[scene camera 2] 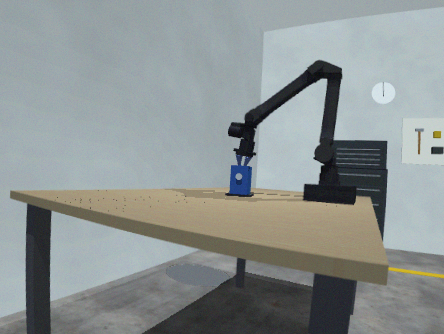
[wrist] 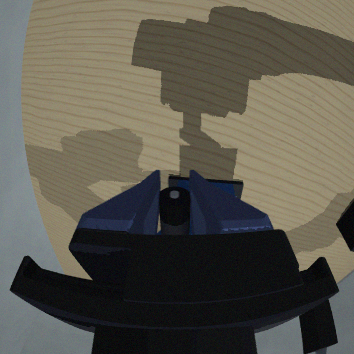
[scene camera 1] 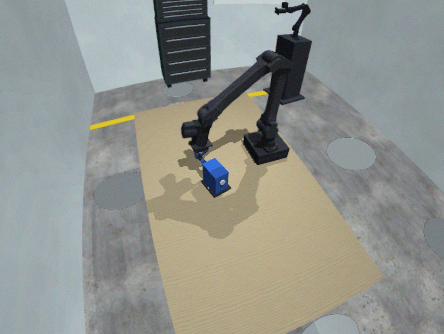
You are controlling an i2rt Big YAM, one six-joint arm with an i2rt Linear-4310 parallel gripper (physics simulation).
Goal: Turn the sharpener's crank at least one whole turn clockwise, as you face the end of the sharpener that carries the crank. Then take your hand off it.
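Frame: origin at the arm's base, x ahead, y left, z up, level; centimetres.
Seen in the pictures: gripper, fingertip midpoint: [wrist: 174,177] [scene camera 1: 197,157]; arm's base at its link origin: [scene camera 2: 328,184] [scene camera 1: 267,144].
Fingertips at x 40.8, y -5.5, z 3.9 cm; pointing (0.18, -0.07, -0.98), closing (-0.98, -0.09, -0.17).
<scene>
Offsets run from my fingertips to a thing's middle. "*": to the spot under its first point. Level surfaces: height alone.
The blue sharpener @(* dy +15.4, dx -0.4, dz +1.2 cm) [scene camera 1: 212,176] [scene camera 2: 244,184] [wrist: 217,188] stands upright on its dark base on the table. A pale round disc @(* dy +18.4, dx -4.1, dz -2.2 cm) [scene camera 1: 222,182] [scene camera 2: 239,176] is on its face toward both scene cameras. My gripper [scene camera 1: 201,159] [scene camera 2: 243,163] [wrist: 174,177] points down at the opposite end of the sharpener, level with the upper part of its body. It is shut on the black crank knob @(dy +2.3, dx -0.4, dz +1.3 cm) [wrist: 174,210], which shows between the blue fingers in the wrist view with a small grey dot on it. The crank's arm is hidden behind the sharpener and the fingers.
The wooden table @(dz -10.9 cm) [scene camera 1: 260,260] [scene camera 2: 150,215] [wrist: 75,60] carries the arm's black base [scene camera 1: 266,148] [scene camera 2: 330,193], to the right of the sharpener in both scene views. A dark drawer cabinet [scene camera 1: 185,50] [scene camera 2: 361,150] stands beyond the table. The arm's shadow falls around the sharpener.
</scene>
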